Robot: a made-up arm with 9 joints. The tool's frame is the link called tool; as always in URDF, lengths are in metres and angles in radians. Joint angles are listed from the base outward. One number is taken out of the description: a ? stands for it. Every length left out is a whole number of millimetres.
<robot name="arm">
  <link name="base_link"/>
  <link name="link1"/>
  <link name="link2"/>
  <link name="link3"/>
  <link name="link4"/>
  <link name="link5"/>
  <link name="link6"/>
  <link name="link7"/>
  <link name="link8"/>
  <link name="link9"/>
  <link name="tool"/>
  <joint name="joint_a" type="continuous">
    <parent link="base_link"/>
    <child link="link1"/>
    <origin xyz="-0.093 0 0.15" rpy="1.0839 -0.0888 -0.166"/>
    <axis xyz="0 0 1"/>
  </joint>
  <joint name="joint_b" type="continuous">
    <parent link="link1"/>
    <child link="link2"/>
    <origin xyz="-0.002 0.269 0" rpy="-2.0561 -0.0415 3.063"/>
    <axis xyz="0 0 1"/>
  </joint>
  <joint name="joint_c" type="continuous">
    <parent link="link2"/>
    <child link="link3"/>
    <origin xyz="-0.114 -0.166 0" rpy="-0.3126 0.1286 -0.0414"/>
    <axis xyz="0 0 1"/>
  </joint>
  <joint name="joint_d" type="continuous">
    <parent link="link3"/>
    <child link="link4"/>
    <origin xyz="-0.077 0.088 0" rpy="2.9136 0.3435 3.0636"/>
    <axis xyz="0 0 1"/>
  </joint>
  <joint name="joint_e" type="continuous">
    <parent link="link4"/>
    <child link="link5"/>
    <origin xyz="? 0.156 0" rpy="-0.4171 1.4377 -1.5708"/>
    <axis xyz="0 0 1"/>
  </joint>
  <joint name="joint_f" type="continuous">
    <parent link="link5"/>
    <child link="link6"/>
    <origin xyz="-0.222 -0.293 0" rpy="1.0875 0.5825 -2.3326"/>
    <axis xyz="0 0 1"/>
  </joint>
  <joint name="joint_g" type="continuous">
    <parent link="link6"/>
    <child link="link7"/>
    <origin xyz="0.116 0.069 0" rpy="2.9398 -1.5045 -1.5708"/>
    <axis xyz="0 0 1"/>
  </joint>
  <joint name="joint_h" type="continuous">
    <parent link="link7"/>
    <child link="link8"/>
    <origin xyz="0.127 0.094 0" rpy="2.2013 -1.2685 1.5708"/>
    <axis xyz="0 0 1"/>
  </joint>
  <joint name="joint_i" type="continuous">
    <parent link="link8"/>
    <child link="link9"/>
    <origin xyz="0.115 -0.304 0" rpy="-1.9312 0.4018 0.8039"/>
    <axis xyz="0 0 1"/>
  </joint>
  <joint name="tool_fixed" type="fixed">
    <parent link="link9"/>
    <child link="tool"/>
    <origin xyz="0.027 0.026 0" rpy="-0.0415 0.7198 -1.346"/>
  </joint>
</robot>
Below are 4 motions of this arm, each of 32 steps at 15 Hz.
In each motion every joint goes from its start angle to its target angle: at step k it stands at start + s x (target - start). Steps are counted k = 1, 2, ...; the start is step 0. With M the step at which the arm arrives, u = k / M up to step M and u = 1 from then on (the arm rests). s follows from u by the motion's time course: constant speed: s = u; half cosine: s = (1 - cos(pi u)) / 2; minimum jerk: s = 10 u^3 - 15 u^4 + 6 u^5.
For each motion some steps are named. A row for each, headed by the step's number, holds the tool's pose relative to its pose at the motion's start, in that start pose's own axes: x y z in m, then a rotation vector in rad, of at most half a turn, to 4 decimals.
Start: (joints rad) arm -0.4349 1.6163 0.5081 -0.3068 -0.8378 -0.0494 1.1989 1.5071 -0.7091
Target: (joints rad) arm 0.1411 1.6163 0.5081 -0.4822 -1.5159 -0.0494 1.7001 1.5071 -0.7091
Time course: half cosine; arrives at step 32
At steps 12, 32:
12: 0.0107 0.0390 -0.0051 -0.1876 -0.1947 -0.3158
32: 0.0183 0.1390 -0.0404 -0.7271 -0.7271 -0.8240

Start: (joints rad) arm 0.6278 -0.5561 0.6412 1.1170 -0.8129 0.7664 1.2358 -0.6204 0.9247
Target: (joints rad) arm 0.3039 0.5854 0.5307 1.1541 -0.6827 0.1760 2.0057 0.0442 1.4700
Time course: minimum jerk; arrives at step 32
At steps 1, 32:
1: 0.0002 0.0002 0.0000 0.0003 -0.0005 0.0001
32: 0.0835 0.2744 0.6844 1.2437 -1.5719 0.1623

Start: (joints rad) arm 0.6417 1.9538 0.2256 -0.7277 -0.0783 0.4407 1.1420 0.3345 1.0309
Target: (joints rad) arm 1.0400 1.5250 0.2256 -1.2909 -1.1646 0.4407 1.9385 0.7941 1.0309
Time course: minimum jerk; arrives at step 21
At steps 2, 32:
2: 0.0009 0.0046 0.0045 0.0137 0.0056 -0.0056
32: 0.5155 0.0325 0.6525 1.3883 1.0946 -1.1406

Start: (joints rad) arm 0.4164 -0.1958 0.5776 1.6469 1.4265 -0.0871 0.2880 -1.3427 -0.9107
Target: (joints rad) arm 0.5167 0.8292 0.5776 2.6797 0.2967 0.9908 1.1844 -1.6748 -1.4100
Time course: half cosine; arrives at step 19
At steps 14, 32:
14: -0.0379 0.1566 0.4664 -1.1389 0.3444 0.7312
32: -0.0808 0.2315 0.4879 -1.3419 0.4071 0.8948

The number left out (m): -0.168
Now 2 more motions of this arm.
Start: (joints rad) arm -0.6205 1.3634 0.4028 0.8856 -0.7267 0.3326 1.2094 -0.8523 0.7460
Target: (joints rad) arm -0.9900 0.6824 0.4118 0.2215 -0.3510 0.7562 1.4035 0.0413 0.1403
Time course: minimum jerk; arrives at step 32
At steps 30, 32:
30: 0.2708 0.1199 0.4063 0.7666 -0.7399 -0.0484
32: 0.2712 0.1202 0.4074 0.7688 -0.7409 -0.0480

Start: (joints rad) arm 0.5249 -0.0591 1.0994 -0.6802 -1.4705 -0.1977 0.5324 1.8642 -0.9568
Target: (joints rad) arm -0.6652 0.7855 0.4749 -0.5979 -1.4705 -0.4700 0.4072 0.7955 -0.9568
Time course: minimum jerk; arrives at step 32
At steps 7, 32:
7: 0.0332 -0.0193 -0.0220 -0.0891 -0.1085 -0.0098
32: 0.1998 -0.1044 -0.0363 -0.7830 -1.5251 -0.6126

